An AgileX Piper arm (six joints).
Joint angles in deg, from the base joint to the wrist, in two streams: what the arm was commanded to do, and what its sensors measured. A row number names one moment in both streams.
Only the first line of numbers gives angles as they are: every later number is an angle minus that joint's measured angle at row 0.
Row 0, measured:
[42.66, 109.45, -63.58, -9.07, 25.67, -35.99]
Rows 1 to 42, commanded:
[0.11, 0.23, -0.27, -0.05, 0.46, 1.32]
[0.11, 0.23, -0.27, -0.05, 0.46, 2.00]
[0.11, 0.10, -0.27, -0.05, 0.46, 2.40]
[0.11, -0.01, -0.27, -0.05, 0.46, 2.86]
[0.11, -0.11, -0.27, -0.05, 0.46, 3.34]
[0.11, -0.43, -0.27, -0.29, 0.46, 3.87]
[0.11, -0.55, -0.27, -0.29, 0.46, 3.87]
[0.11, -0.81, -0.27, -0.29, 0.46, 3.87]
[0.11, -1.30, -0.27, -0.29, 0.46, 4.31]
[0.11, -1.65, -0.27, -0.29, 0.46, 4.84]
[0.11, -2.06, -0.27, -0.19, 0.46, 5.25]
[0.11, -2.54, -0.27, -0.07, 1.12, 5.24]
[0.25, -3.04, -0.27, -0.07, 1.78, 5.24]
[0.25, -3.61, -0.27, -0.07, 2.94, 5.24]
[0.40, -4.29, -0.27, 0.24, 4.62, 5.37]
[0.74, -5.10, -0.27, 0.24, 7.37, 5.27]
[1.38, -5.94, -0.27, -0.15, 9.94, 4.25]
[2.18, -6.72, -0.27, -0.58, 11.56, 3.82]
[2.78, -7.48, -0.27, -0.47, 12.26, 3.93]
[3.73, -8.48, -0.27, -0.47, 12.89, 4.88]
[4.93, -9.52, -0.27, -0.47, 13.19, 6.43]
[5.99, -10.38, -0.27, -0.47, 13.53, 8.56]
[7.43, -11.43, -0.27, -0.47, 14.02, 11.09]
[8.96, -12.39, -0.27, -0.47, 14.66, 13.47]
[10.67, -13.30, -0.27, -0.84, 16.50, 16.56]
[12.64, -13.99, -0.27, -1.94, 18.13, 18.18]
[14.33, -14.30, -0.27, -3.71, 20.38, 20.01]
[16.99, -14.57, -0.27, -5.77, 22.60, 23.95]
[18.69, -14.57, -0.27, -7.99, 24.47, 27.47]
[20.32, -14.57, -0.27, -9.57, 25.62, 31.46]
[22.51, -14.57, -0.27, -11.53, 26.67, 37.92]
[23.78, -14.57, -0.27, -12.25, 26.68, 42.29]
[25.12, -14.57, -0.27, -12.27, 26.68, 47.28]
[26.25, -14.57, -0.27, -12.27, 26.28, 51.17]
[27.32, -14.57, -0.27, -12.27, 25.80, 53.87]
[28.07, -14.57, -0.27, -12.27, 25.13, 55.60]
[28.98, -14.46, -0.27, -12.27, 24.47, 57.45]
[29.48, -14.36, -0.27, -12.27, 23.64, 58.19]
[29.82, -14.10, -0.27, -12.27, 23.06, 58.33]
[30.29, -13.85, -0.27, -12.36, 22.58, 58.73]
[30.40, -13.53, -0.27, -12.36, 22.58, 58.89]
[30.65, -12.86, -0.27, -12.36, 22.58, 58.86]
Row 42, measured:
[29.65, -14.05, -0.29, -11.47, 23.52, 56.49]
